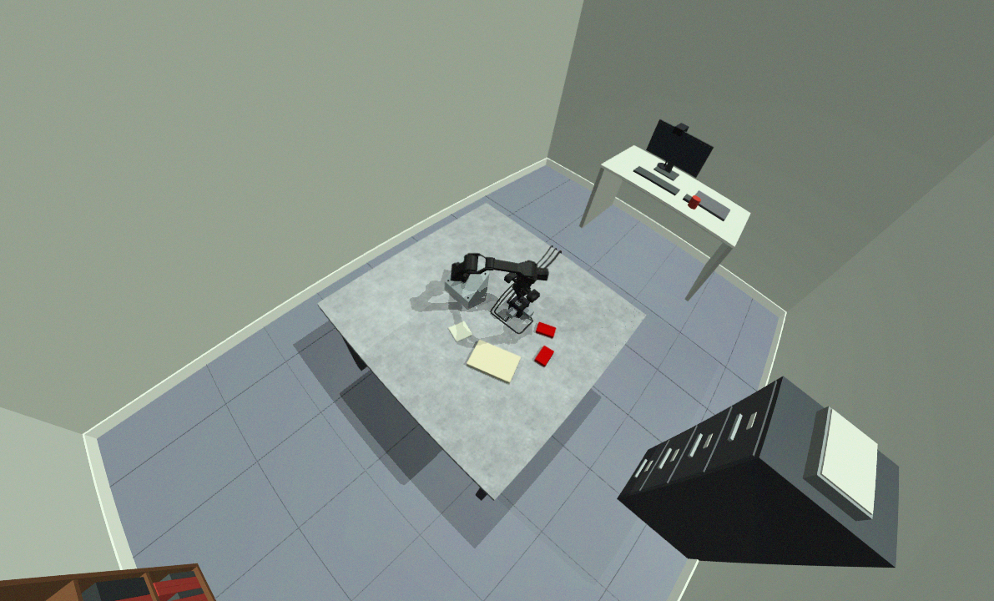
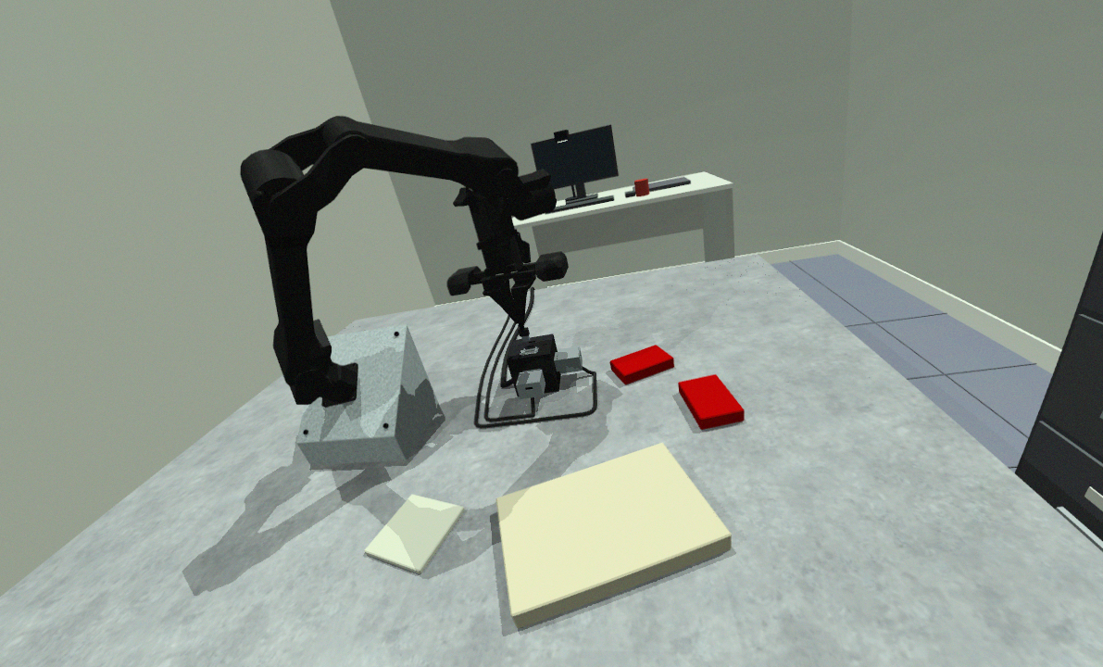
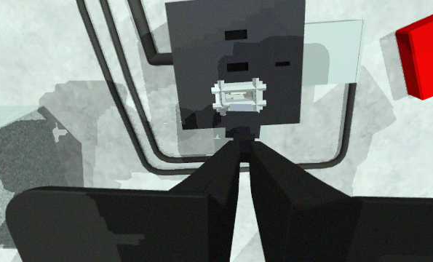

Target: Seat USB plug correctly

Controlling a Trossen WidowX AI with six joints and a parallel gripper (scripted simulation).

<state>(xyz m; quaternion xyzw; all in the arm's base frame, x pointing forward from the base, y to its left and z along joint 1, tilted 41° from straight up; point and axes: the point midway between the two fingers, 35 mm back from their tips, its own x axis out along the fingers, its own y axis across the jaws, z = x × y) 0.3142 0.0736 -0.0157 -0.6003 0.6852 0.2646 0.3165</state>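
Now: gripper tip 20 mm above the dark USB plug. From my gripper tip the other things lie so: cream pad 100 mm ahead, 300 mm to the right, 120 mm below.
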